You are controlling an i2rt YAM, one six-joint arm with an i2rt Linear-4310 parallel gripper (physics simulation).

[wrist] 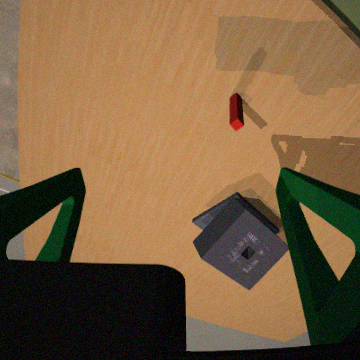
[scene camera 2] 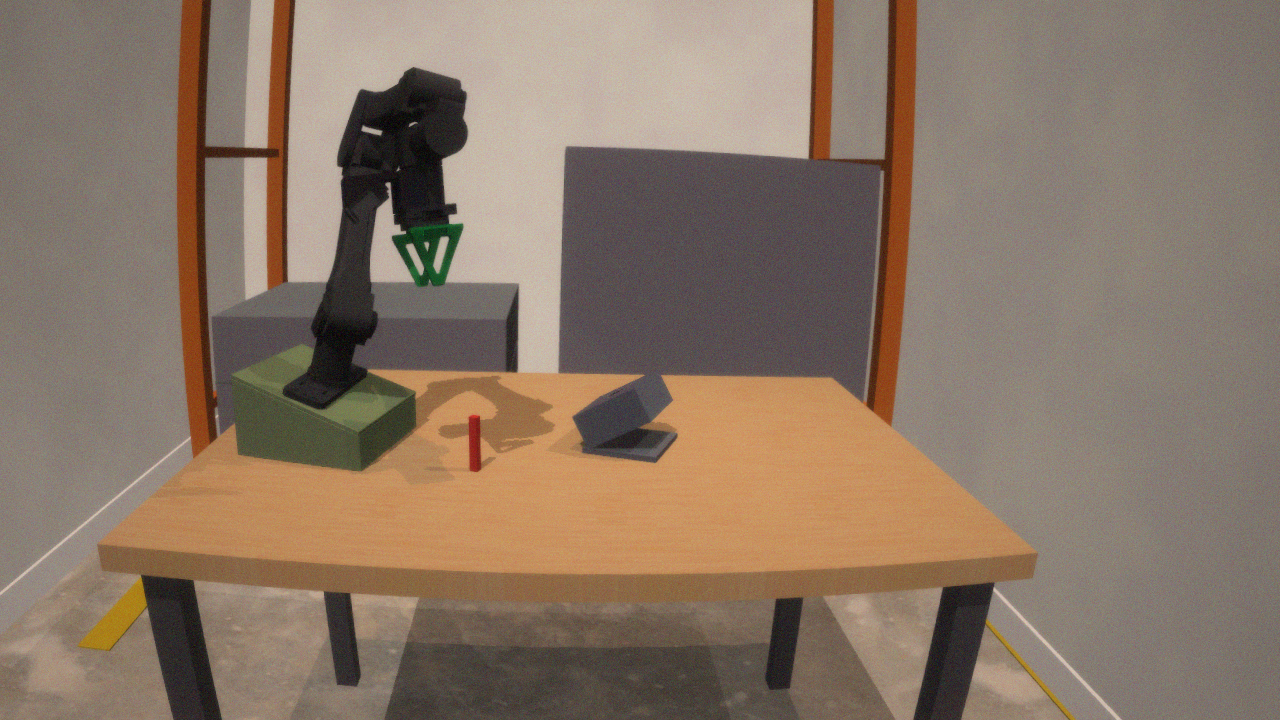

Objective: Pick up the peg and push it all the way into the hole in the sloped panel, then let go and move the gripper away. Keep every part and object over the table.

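Frame: origin at the arm's base, x ahead, y right, z down, level; centimetres.
Seen in the pictures: gripper, fingertip midpoint: (wrist: 180, 178) (scene camera 2: 430, 286); arm's base at its link origin: (scene camera 2: 326, 384).
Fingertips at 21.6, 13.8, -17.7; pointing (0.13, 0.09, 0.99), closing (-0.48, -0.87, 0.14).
Note:
Pixels of each thing's middle, then the offset from my fingertips to it, as dx, dy, dz. Level surfaces: height alone.
- red peg at the middle of its body: (wrist: 235, 109) (scene camera 2: 474, 443) +4.3, -6.8, +23.0
- grey sloped panel at the middle of its body: (scene camera 2: 627, 411) (wrist: 238, 243) +24.7, -22.5, +21.6
- wooden table at its surface level: dz +27.0
A red peg (scene camera 2: 475, 444) (wrist: 236, 112) stands upright on the table, between the green base block and the panel. The grey sloped panel (scene camera 2: 623, 411) (wrist: 225, 245) is tilted on a flat base plate and stands to the right of the peg in the scene view. Its small dark square hole (wrist: 248, 252) shows in the wrist view. My gripper (scene camera 2: 431, 284) (wrist: 180, 178) has green fingers, points down and is open and empty. It hangs high above the table, well above the peg and the panel and touching neither.
The arm stands on a green block (scene camera 2: 298, 434) at the left of the wooden table (scene camera 2: 572, 537). A grey cabinet (scene camera 2: 375, 300) and a tall grey board (scene camera 2: 716, 268) stand behind the table. Orange posts (scene camera 2: 195, 223) (scene camera 2: 897, 205) rise at both sides.

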